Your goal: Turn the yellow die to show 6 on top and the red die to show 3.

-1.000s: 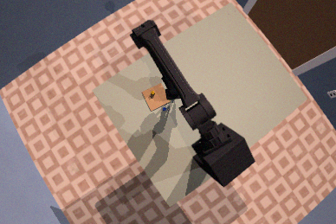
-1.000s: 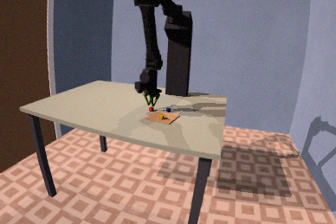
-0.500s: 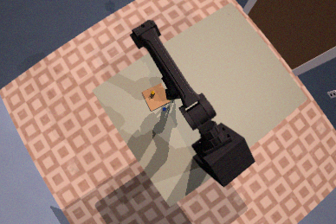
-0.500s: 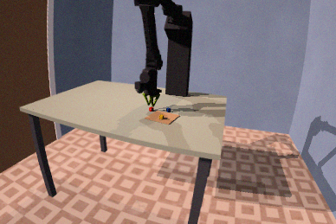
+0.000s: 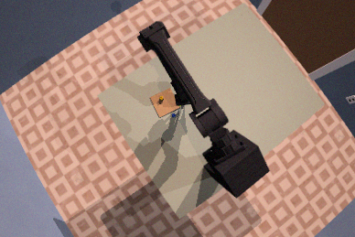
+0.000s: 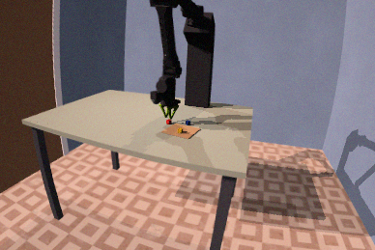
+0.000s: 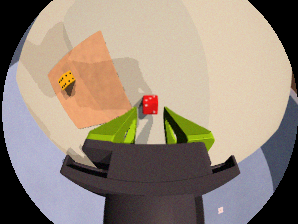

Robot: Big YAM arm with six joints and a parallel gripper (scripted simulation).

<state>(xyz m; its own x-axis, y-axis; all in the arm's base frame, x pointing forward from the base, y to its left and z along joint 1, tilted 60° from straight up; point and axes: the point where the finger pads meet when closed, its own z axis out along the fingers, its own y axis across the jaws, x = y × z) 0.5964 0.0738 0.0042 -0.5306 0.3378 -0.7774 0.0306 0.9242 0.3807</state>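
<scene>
The red die is 30 mm below my hand. The rest, counted from my hand: yellow die 130 mm to the left, 50 mm ahead, 20 mm below; blue die 80 mm to the left, 70 mm behind, 30 mm below; orange mat 110 mm to the left, 40 mm below, 30 mm ahead.
</scene>
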